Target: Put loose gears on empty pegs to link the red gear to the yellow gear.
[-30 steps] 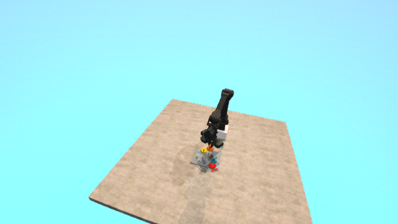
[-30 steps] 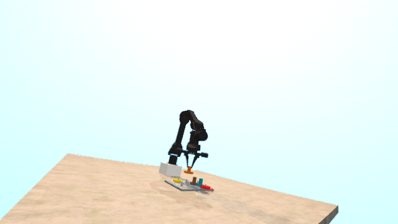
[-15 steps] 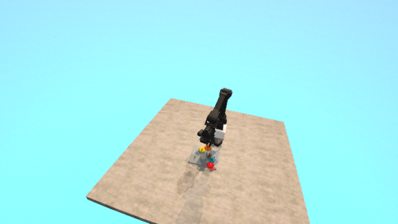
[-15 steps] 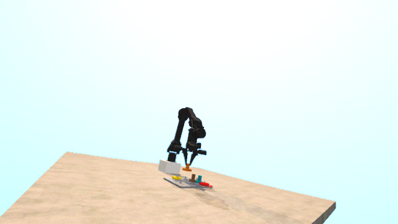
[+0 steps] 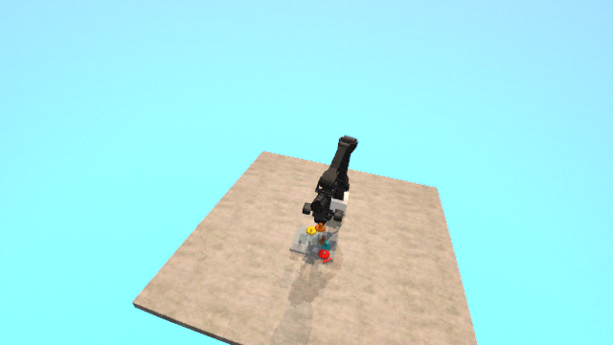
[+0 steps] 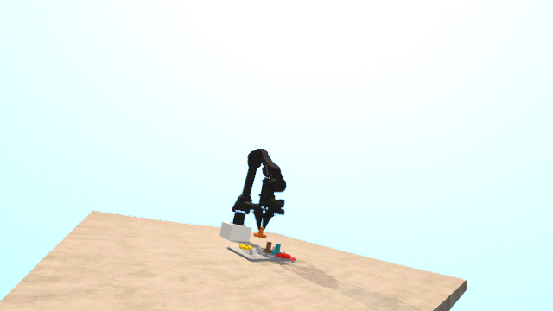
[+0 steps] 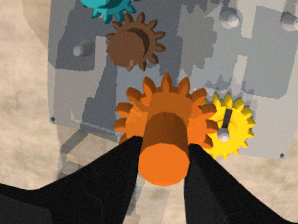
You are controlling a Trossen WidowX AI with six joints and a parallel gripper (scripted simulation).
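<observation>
The orange gear lies 1 cm below my gripper tip. Also, from my gripper tip: brown gear 3 cm ahead, 3 cm to the left, 6 cm below; then yellow gear 2 cm behind, 4 cm to the right, 7 cm below; then teal gear 7 cm ahead, 5 cm to the left, 6 cm below.
</observation>
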